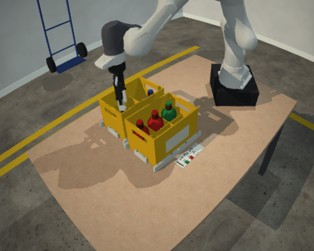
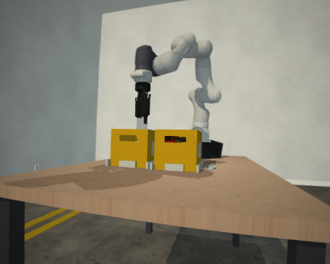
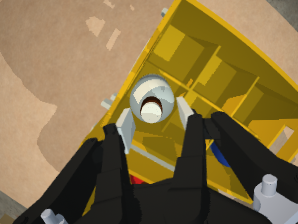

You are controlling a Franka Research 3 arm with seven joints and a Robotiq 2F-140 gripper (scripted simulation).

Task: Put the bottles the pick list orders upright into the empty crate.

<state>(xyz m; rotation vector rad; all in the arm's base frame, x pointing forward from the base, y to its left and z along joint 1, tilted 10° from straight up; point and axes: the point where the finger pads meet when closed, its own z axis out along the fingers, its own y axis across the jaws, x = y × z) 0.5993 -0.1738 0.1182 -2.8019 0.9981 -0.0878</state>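
The white-capped bottle is 10 mm to the left of my hand and 110 mm below it. Round my hand: red-label bottle (90 mm behind, 130 mm to the left, 110 mm below); then blue-label bottle (170 mm behind, 20 mm to the right, 110 mm below); then green bottle (170 mm behind, 120 mm to the left, 110 mm below).
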